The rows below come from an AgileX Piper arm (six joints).
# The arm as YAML. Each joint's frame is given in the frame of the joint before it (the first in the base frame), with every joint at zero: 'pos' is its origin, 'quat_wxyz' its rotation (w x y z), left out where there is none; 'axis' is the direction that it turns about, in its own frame. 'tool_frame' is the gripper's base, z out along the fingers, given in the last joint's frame.
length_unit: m
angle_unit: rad
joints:
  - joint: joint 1
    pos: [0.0, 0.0, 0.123]
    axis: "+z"
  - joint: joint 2
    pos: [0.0, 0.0, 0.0]
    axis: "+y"
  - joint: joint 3
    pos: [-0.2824, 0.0, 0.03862]
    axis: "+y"
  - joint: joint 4
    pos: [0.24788, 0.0, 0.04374]
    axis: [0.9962, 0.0, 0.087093]
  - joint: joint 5
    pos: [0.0, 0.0, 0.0]
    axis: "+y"
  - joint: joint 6
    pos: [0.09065, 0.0, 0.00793]
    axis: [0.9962, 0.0, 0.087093]
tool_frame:
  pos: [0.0, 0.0, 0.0]
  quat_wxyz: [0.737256, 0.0, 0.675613, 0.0]
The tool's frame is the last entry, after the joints.
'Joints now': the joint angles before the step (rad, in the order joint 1, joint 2, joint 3, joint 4, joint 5, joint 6). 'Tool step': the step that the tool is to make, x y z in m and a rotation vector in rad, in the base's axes. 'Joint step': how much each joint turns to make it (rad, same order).
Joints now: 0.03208, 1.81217, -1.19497, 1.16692, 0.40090, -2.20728
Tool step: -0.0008, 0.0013, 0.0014, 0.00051, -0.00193, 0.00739
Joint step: 0.00247, -0.00386, 0.00010, -0.00187, 0.00483, -0.00025
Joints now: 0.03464, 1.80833, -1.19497, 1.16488, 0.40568, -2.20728
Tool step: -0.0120, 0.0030, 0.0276, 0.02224, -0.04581, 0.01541
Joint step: 0.00413, -0.07750, 0.00596, -0.02055, 0.02804, 0.03652
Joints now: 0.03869, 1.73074, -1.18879, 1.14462, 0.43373, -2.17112
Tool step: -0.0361, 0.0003, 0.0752, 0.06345, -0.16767, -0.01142
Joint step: 0.00013, -0.20543, 0.00001, -0.00251, 0.02265, 0.06630
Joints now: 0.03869, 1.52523, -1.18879, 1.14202, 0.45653, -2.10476
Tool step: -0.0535, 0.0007, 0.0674, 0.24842, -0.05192, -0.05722
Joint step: -0.00018, -0.21211, -0.00396, -0.03241, 0.04677, 0.32055
